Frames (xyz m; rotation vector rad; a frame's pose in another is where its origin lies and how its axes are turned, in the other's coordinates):
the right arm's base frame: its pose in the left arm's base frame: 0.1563 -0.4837 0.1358 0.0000 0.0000 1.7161
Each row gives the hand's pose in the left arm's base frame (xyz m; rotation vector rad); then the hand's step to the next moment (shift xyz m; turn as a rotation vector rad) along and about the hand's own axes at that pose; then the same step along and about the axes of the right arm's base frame.
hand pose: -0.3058 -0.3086 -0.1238 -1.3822 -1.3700 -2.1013
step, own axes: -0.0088 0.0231 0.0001 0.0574 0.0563 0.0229
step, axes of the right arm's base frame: -0.0167 -0.0174 0.0056 0.0013 -0.0212 0.0809
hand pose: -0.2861 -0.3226 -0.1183 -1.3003 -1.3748 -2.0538
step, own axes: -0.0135 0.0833 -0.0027 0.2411 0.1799 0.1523
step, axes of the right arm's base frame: -0.0528 -0.0566 0.0337 0.0814 -0.0883 0.3151
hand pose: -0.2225 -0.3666 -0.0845 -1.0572 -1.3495 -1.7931
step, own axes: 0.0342 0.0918 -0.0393 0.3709 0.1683 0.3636
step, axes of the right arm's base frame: -0.0700 -0.0447 0.0651 0.2860 -0.0936 0.4556
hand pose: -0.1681 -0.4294 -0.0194 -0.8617 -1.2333 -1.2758
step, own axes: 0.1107 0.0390 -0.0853 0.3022 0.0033 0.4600
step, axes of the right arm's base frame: -0.1048 -0.0248 0.0972 0.3923 0.0625 0.3810
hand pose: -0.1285 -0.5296 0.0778 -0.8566 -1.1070 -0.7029
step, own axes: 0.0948 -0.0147 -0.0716 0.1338 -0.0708 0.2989
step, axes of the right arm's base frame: -0.0816 -0.0381 0.0789 0.2342 0.1242 0.2049
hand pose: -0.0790 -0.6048 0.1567 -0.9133 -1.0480 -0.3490
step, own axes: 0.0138 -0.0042 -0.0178 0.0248 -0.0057 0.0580
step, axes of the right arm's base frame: -0.0162 -0.0123 0.0105 0.0494 0.0189 0.0349
